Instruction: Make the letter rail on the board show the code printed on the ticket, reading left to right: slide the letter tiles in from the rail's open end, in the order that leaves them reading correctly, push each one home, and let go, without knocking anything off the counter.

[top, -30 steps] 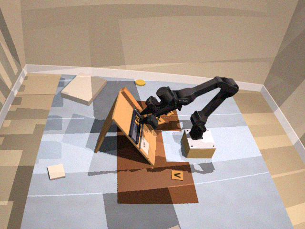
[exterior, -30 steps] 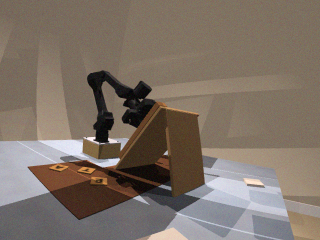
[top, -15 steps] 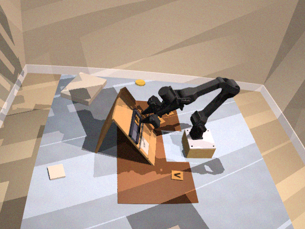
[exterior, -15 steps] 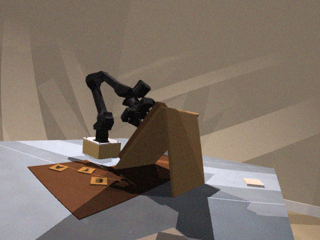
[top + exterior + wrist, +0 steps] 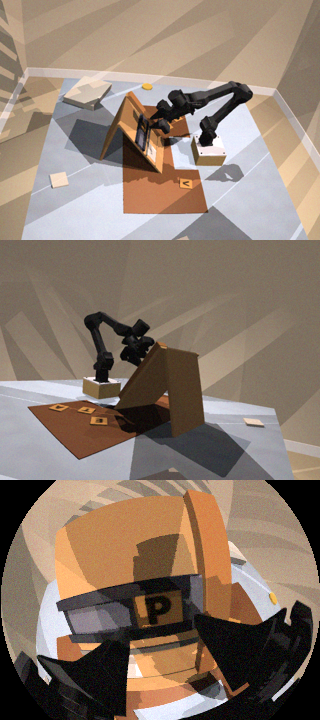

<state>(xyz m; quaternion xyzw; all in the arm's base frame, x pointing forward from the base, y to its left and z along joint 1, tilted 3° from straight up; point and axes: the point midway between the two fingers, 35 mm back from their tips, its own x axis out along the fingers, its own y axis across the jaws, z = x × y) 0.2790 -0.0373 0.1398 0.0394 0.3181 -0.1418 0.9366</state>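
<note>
Now: the orange letter tile 250 mm to the left of my gripper tip, 180 mm below it and 150 mm behind it. Also, from my gripper tip: brown mat 190 mm below, 110 mm behind, 20 mm to the left; then white ticket 100 mm below, 90 mm to the left; then pale square 450 mm ahead, 180 mm below, 170 mm to the left.
</note>
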